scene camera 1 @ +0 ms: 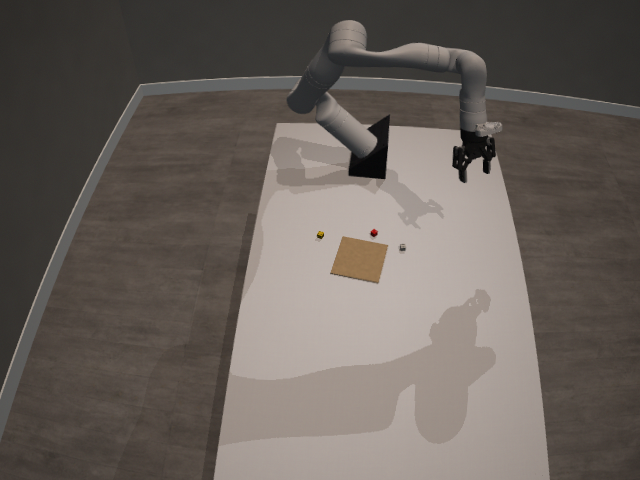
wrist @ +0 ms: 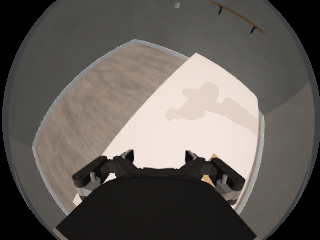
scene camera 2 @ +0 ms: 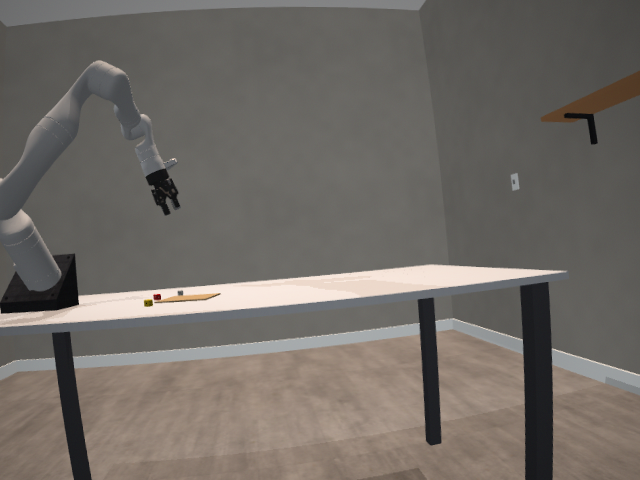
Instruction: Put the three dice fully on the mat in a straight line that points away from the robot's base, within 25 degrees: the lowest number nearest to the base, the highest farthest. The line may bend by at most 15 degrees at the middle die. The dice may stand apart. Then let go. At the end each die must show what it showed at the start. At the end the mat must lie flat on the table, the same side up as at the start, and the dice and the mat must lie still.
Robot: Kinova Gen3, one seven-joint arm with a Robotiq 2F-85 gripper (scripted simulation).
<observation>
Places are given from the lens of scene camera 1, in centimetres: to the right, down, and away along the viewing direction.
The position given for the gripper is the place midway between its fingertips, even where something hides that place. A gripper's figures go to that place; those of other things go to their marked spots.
gripper (scene camera 1: 475, 177): 42, -17, 136
tan mat (scene camera 1: 359, 259): 11, 6, 153
</observation>
